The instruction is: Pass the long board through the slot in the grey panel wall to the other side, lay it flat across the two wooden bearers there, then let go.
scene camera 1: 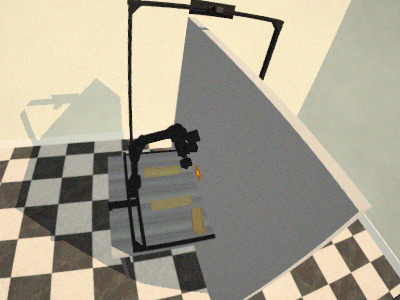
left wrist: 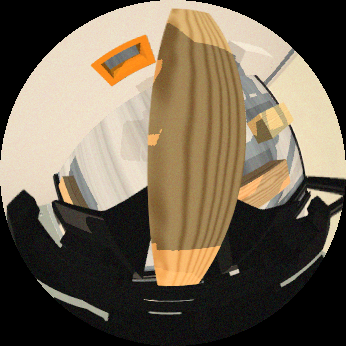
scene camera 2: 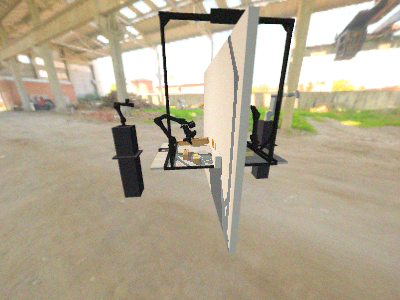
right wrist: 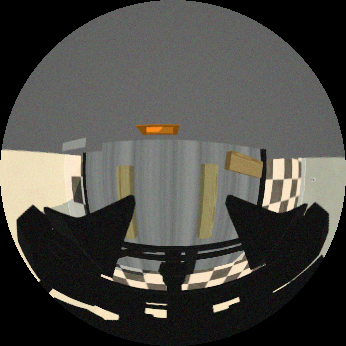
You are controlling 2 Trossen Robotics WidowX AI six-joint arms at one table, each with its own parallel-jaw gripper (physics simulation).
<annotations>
same spot on grey panel wall: (right wrist: 219, 84) = (scene camera 1: 206, 164)
</annotations>
